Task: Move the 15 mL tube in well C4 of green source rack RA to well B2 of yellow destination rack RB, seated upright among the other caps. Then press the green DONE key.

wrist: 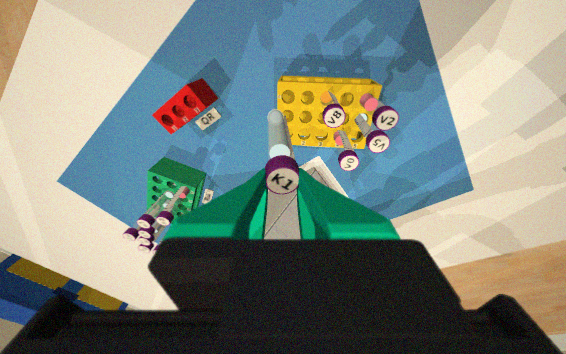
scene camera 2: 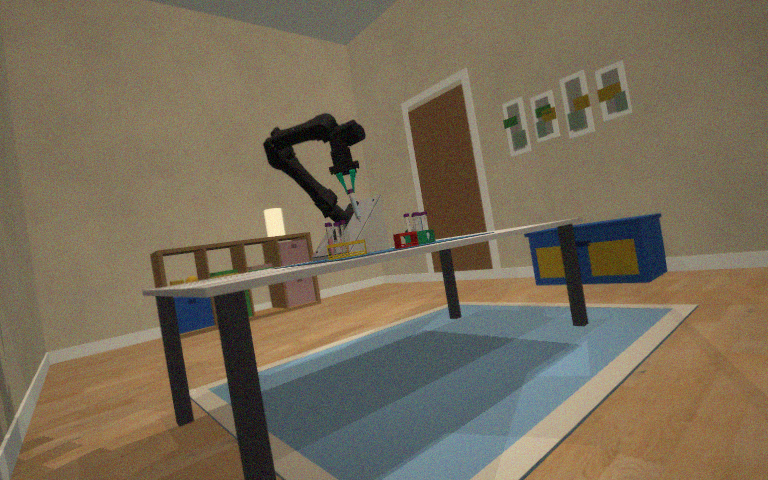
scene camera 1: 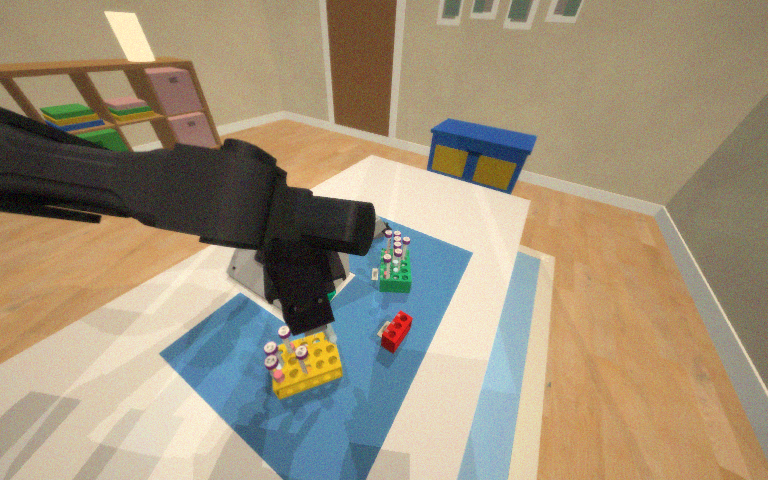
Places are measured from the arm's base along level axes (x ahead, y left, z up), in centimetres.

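Pixels of known places: gripper, between the fingertips: (wrist: 282, 176) (scene camera 2: 350, 193).
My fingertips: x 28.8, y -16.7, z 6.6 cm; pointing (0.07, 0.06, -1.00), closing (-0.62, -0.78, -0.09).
Note:
Behind a point stands the place of what it marks.
My gripper (scene camera 2: 349, 190) @[x 28.8, y -16.7, z 6.6 cm] (wrist: 282, 176) @[x 28.8, y -16.7, z 6.6 cm] is shut on a clear 15 mL tube (scene camera 1: 330, 332) @[x 30.9, y -16.9, z 1.8 cm] (scene camera 2: 355, 208) @[x 30.7, y -17.2, z 1.2 cm] (wrist: 279, 132) @[x 30.4, y -17.4, z 3.4 cm] with a purple cap marked K1. The tube hangs tilted above the table, tip down, beside the low-numbered end of the yellow rack RB (scene camera 1: 308, 382) @[x 27.5, y -21.9, z -13.3 cm] (wrist: 297, 106) @[x 28.5, y -17.2, z -9.6 cm] in the wrist view. RB holds several capped tubes, marked V8, V2, V5 and V0, toward its other end. The green rack RA (scene camera 1: 394, 284) @[x 31.5, y 8.1, z -11.0 cm] (wrist: 177, 170) @[x 32.1, y 8.4, z -12.3 cm] holds several purple-capped tubes. The arm hides my fingertips in scene camera 1. The green DONE key does not show; a grey box (scene camera 1: 380, 227) @[x 16.2, y 27.0, z -10.0 cm] is partly hidden behind the arm.
A red three-well rack (scene camera 1: 387, 343) @[x 37.7, y -7.2, z -11.8 cm] (wrist: 200, 90) @[x 38.2, y -7.3, z -11.5 cm] with a QR label stands on the blue mat (scene camera 1: 362, 390) @[x 37.5, y -17.3, z -14.6 cm] (wrist: 240, 125) @[x 30.8, y -6.7, z -14.5 cm]. A grey plate (scene camera 1: 246, 274) @[x -4.7, y -10.1, z -11.0 cm] lies under and behind the arm. A blue cabinet (scene camera 1: 484, 138) and a shelf unit stand farther off on the floor.

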